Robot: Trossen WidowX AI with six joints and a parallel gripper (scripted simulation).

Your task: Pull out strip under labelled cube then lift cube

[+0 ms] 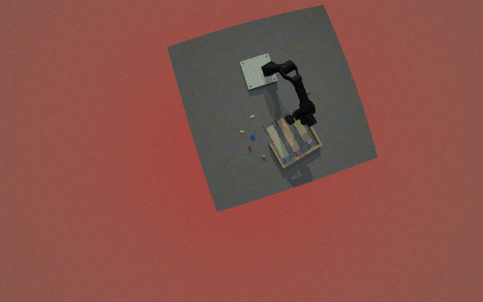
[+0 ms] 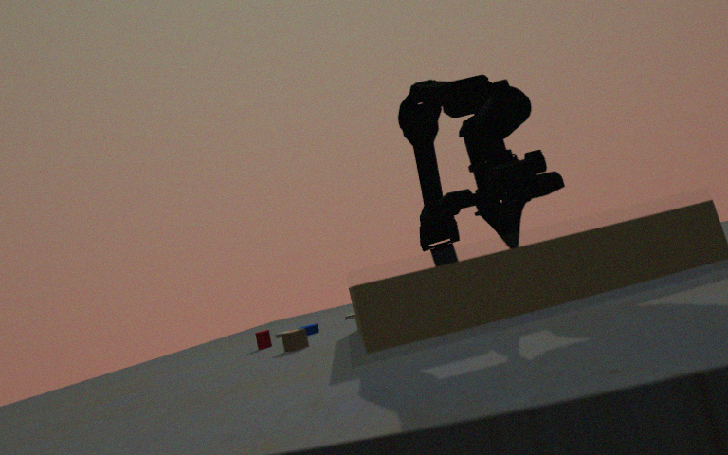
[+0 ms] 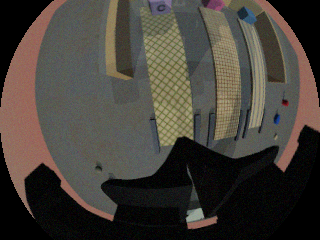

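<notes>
Right now the tan checked strip is 90 mm ahead of my gripper tip, 50 mm below it and 30 mm to the left of it. The rest, counted from my gripper tip: blue block 320 mm to the right, 60 mm ahead, 50 mm below; then tan block 280 mm to the right, 210 mm ahead, 40 mm below; then labelled cube 190 mm ahead, 50 mm to the left, 30 mm below.
</notes>
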